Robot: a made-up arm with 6 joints. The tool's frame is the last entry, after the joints. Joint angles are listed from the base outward.
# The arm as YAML. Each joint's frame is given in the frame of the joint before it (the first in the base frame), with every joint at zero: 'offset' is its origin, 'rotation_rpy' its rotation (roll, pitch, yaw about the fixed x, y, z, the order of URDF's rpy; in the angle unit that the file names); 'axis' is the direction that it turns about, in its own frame. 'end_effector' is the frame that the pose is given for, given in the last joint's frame.
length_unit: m
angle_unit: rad
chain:
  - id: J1
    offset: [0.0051, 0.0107, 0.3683]
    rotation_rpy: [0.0, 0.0, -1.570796]
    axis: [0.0, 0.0, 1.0]
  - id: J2
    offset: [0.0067, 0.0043, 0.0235]
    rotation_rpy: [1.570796, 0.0, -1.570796]
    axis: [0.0, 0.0, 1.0]
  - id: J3
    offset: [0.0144, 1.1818, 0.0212]
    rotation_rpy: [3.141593, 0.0, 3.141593]
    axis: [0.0, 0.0, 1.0]
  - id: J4
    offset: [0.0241, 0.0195, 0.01]
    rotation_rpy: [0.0, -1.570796, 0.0]
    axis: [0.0, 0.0, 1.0]
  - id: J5
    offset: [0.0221, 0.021, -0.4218]
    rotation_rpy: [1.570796, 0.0, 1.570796]
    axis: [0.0, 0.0, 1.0]
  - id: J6
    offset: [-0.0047, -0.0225, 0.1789]
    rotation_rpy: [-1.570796, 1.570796, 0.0]
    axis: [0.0, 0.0, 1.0]
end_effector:
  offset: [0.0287, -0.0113, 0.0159]
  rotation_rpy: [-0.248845, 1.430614, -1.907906]
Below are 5 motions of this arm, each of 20 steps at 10 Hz.
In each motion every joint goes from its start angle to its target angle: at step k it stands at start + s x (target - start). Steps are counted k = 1, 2, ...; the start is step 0. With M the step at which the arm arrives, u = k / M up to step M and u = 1 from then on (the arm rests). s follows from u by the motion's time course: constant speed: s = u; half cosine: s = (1 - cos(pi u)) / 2; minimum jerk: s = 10 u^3 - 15 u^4 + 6 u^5.
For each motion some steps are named. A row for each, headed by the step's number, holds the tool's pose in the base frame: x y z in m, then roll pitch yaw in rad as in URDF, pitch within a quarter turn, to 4 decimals.
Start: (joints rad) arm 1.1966 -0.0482 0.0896 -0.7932 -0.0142 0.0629
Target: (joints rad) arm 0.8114 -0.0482 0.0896 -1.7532 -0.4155 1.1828
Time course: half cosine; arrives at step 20
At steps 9, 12, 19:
9: 0.2663 0.3183 1.4991 0.7461 -0.1465 1.0875
12: 0.2570 0.3184 1.4834 0.6974 -0.1749 1.1053
19: 0.2433 0.3242 1.4775 0.6158 -0.2893 1.1199

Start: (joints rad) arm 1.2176 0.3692 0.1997 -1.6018 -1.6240 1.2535
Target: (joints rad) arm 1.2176 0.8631 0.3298 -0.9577 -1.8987 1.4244
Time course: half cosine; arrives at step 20
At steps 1, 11, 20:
1: 0.2894 0.7628 1.2668 0.5833 -0.1309 2.7343
11: 0.4381 0.9633 1.0479 0.7388 0.1520 2.9996
20: 0.5316 1.0843 0.8589 0.9346 0.2598 -3.0098

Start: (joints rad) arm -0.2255 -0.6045 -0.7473 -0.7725 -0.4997 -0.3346
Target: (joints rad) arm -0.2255 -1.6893 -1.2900 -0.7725 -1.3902 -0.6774
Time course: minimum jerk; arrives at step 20
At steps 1, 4, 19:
1: -0.2588 -0.0771 1.2089 1.2452 0.4776 0.0046
4: -0.3105 -0.0653 1.1781 1.2707 0.4845 0.0423
19: -0.7069 0.0290 0.3320 1.5748 0.6594 0.6087

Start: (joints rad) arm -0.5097 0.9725 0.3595 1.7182 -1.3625 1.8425
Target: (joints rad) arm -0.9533 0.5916 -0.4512 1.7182 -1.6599 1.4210
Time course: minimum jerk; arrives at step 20
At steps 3, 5, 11, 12, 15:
3: 1.2615 -0.6640 1.0113 2.3256 0.1181 -1.9193
5: 1.2178 -0.6933 1.0232 2.3264 0.1120 -1.9713
11: 0.9104 -0.8084 1.0873 2.3340 0.0483 -2.2846
12: 0.8513 -0.8152 1.0967 2.3359 0.0325 -2.3378
15: 0.7102 -0.8135 1.1162 2.3412 -0.0095 -2.4595

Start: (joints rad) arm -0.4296 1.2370 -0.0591 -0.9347 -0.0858 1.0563
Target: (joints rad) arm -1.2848 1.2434 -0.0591 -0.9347 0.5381 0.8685
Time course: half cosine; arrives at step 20
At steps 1, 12, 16, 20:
1: 0.9779 -0.5490 0.3250 0.0663 1.2062 -0.3353
12: 0.5381 -0.9858 0.3139 -0.3756 0.9036 -1.4846
16: 0.3135 -1.0797 0.3108 -0.4192 0.7618 -1.8031
20: 0.2230 -1.1025 0.3099 -0.4274 0.7063 -1.9167

